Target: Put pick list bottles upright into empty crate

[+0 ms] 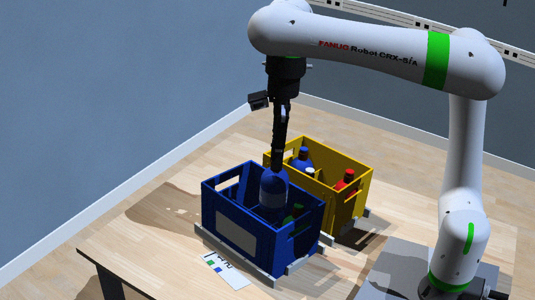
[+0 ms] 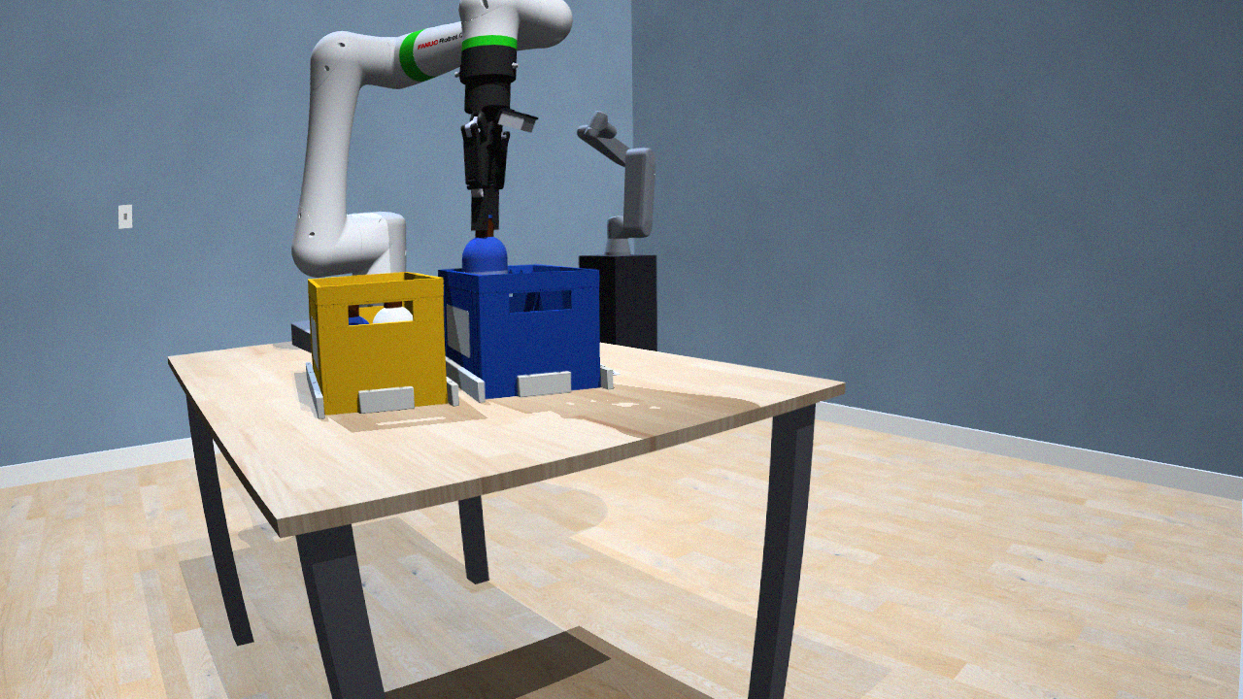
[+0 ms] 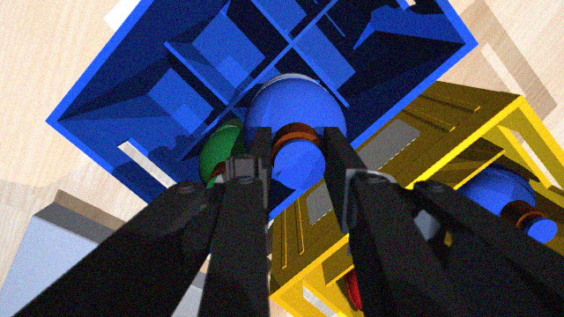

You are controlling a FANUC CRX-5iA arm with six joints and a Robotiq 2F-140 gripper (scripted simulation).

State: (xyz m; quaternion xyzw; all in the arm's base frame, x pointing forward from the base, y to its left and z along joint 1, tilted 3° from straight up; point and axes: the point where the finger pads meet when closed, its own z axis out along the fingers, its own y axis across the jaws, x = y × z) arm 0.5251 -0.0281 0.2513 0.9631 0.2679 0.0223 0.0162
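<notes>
Right now my hand is 19 cm above the blue crate, 4 cm to the right of it and 1 cm short of it. The rest, counted from my hand: green-label bottle (18 cm below, 9 cm behind, 2 cm to the left); yellow crate (19 cm to the right, 19 cm below, 5 cm behind); white-label bottle (18 cm below, 15 cm to the right, 4 cm behind).
</notes>
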